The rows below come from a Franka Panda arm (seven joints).
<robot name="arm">
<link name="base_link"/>
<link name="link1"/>
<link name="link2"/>
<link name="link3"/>
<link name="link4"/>
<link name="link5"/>
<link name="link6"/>
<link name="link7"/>
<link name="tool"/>
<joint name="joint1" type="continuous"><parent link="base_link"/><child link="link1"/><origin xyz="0.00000 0.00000 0.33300" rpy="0.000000 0.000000 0.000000"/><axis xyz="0 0 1"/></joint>
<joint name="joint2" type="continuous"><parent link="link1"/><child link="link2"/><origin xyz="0.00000 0.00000 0.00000" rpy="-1.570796 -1.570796 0.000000"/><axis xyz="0 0 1"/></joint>
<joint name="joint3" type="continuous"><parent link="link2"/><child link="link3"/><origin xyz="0.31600 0.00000 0.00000" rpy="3.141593 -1.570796 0.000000"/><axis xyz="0 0 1"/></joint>
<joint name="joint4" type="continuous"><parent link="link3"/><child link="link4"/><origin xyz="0.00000 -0.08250 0.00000" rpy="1.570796 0.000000 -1.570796"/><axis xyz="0 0 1"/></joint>
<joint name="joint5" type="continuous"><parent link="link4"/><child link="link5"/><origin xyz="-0.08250 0.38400 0.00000" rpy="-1.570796 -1.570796 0.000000"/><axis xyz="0 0 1"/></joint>
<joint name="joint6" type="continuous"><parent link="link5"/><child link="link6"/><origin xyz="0.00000 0.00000 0.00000" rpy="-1.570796 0.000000 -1.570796"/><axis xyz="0 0 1"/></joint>
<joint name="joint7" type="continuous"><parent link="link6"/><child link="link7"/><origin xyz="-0.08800 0.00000 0.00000" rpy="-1.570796 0.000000 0.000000"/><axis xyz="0 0 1"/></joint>
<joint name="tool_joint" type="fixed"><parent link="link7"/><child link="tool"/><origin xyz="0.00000 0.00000 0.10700" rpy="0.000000 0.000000 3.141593"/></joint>
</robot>
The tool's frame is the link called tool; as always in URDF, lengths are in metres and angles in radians. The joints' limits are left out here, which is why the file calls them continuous.
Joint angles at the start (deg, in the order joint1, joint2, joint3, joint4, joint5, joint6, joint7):
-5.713, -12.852, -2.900, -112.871, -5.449, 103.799, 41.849
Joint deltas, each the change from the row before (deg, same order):
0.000, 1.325, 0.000, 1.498, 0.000, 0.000, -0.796
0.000, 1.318, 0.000, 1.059, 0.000, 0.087, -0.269
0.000, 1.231, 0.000, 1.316, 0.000, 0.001, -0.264
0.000, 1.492, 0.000, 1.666, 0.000, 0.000, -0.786
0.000, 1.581, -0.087, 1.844, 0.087, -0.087, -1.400
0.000, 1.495, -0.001, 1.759, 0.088, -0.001, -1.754
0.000, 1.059, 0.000, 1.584, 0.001, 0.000, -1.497
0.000, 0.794, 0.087, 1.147, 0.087, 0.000, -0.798
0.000, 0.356, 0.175, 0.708, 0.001, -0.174, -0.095
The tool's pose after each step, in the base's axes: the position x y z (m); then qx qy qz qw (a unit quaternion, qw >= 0). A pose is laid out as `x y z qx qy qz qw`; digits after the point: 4 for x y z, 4 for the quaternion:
0.4983 -0.0854 0.5742 0.9104 -0.4102 0.0446 0.0302
0.5055 -0.0863 0.5717 0.9114 -0.4080 0.0433 0.0312
0.5125 -0.0872 0.5718 0.9123 -0.4060 0.0441 0.0317
0.5212 -0.0883 0.5724 0.9149 -0.3998 0.0455 0.0322
0.5301 -0.0901 0.5732 0.9192 -0.3896 0.0465 0.0323
0.5388 -0.0911 0.5741 0.9249 -0.3758 0.0482 0.0324
0.5454 -0.0919 0.5775 0.9294 -0.3638 0.0524 0.0325
0.5504 -0.0915 0.5796 0.9320 -0.3568 0.0551 0.0318
0.5528 -0.0901 0.5819 0.9327 -0.3548 0.0567 0.0317

